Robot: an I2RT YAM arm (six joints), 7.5 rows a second.
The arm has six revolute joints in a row. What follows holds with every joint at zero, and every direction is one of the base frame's. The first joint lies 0.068 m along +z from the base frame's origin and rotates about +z. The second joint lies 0.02 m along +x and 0.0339 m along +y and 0.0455 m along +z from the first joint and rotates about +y. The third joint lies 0.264 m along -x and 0.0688 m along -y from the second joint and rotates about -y. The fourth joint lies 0.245 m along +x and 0.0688 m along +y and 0.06 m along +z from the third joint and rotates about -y. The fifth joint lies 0.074 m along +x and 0.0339 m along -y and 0.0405 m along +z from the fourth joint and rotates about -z. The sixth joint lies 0.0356 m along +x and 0.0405 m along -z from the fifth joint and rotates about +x. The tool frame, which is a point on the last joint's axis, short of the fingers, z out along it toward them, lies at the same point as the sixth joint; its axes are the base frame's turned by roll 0, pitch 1.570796 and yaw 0 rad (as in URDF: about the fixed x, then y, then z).
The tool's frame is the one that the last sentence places.
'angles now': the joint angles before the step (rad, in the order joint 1, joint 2, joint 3, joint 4, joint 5, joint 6). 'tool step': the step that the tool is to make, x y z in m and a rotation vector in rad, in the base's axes. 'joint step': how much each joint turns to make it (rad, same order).
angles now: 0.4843, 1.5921, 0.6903, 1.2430, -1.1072, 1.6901
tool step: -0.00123, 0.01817, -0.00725, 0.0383, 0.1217, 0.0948
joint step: 0.0522, 0.1004, 0.0221, 0.1963, -0.0031, 0.2294
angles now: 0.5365, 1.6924, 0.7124, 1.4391, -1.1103, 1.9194
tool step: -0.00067, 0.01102, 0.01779, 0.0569, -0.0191, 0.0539
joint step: 0.0302, 0.0210, 0.0626, 0.0957, -0.0011, 0.1018
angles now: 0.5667, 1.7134, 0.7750, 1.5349, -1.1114, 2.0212
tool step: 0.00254, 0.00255, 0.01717, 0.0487, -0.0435, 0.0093
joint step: 0.0027, 0.0031, 0.0541, 0.0482, 0.0053, 0.0406
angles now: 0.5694, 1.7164, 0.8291, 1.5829, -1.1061, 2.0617
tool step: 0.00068, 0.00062, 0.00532, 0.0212, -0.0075, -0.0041
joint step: 0.0011, 0.0012, 0.0157, 0.0171, 0.0130, 0.0155
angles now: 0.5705, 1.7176, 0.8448, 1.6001, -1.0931, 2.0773
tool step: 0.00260, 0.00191, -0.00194, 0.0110, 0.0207, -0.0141
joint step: 0.0019, 0.0145, 0.0061, 0.0057, 0.0255, 0.0099
